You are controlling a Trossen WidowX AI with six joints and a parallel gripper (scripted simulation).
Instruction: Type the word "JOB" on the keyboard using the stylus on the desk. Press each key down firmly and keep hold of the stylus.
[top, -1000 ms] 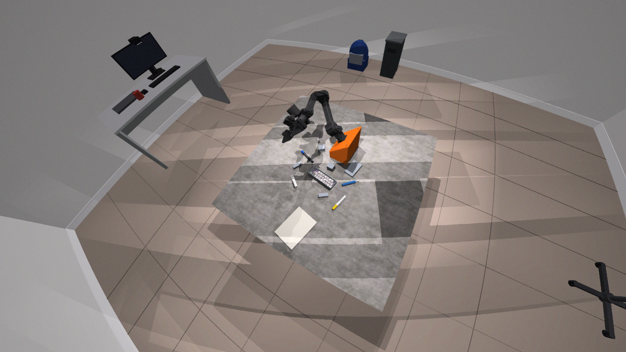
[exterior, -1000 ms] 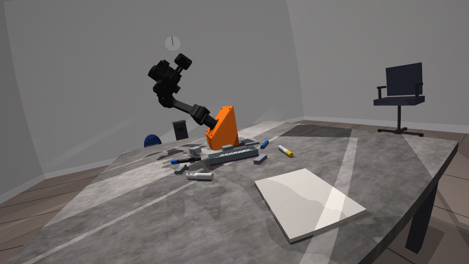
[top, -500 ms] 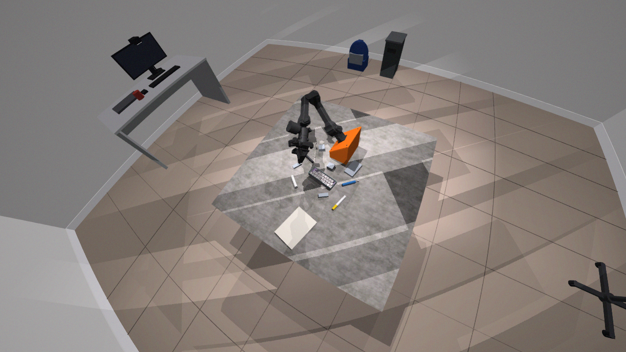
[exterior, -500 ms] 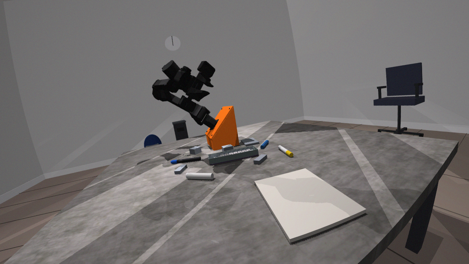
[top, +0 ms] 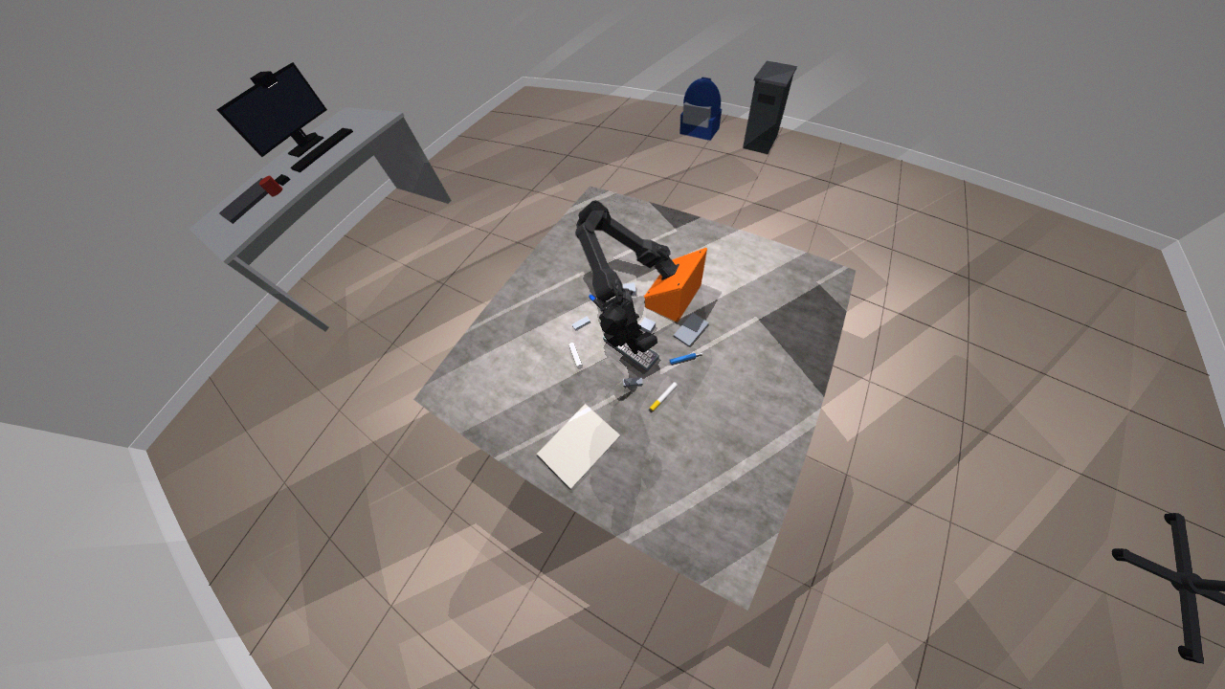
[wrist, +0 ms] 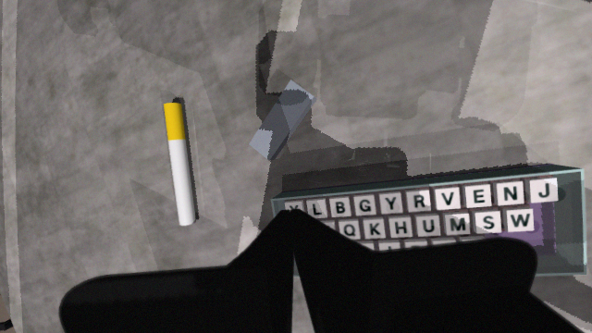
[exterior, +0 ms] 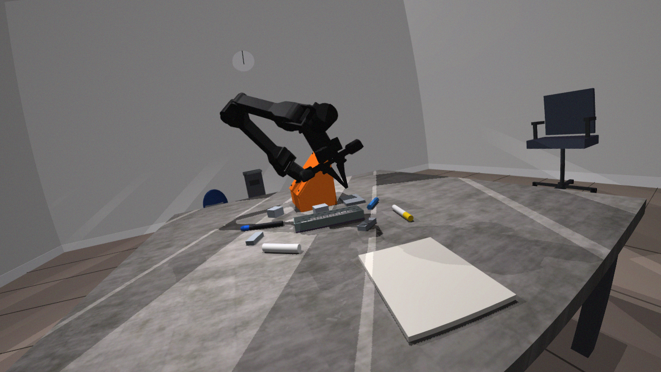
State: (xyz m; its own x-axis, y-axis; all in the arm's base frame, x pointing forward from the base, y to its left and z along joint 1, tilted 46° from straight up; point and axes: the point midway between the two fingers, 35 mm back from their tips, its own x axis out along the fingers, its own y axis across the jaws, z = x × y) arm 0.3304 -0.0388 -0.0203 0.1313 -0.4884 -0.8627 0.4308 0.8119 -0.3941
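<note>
Right now my gripper tip is 10 cm past the blue stylus, 17 cm to the right of it and 9 cm above it. From my gripper tip the other things lie so: white cylinder 4 cm ahead, 22 cm to the right, 9 cm below; then yellow-capped marker 9 cm ahead, 12 cm to the left, 9 cm below; then flat grey slab 20 cm behind, 13 cm to the left, 10 cm below.
</note>
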